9 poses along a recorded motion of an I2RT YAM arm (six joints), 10 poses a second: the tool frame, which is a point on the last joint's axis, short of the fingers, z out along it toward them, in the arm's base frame.
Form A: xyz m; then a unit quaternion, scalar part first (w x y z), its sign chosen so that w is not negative.
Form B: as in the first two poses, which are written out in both.
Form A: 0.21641, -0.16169, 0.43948, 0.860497, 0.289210, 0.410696, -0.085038
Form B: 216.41, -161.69, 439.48, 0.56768, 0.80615, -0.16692, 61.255
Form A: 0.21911, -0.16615, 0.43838, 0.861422, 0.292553, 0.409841, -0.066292
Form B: 219.11, -166.15, 438.38, 0.57602, 0.80695, -0.13052, 61.047
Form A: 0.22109, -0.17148, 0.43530, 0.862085, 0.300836, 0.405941, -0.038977
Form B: 221.09, -171.48, 435.30, 0.59364, 0.80105, -0.07691, 60.897
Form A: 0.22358, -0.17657, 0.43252, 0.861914, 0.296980, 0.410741, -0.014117
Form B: 223.58, -176.57, 432.52, 0.58570, 0.81005, -0.02784, 60.936
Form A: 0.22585, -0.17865, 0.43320, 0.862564, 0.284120, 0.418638, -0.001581
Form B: 225.85, -178.65, 433.20, 0.56156, 0.82743, -0.00312, 60.789
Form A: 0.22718, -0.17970, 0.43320, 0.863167, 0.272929, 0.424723, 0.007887
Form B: 227.18, -179.70, 433.20, 0.54054, 0.84117, 0.01562, 60.652
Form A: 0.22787, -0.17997, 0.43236, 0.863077, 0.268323, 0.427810, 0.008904
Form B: 227.87, -179.97, 432.36, 0.53126, 0.84703, 0.01763, 60.672
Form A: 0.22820, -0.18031, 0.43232, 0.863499, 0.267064, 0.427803, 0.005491
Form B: 228.20, -180.31, 432.32, 0.52952, 0.84823, 0.01089, 60.576
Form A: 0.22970, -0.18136, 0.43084, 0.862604, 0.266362, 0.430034, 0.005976
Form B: 229.70, -181.36, 430.84, 0.52653, 0.85007, 0.01181, 60.779
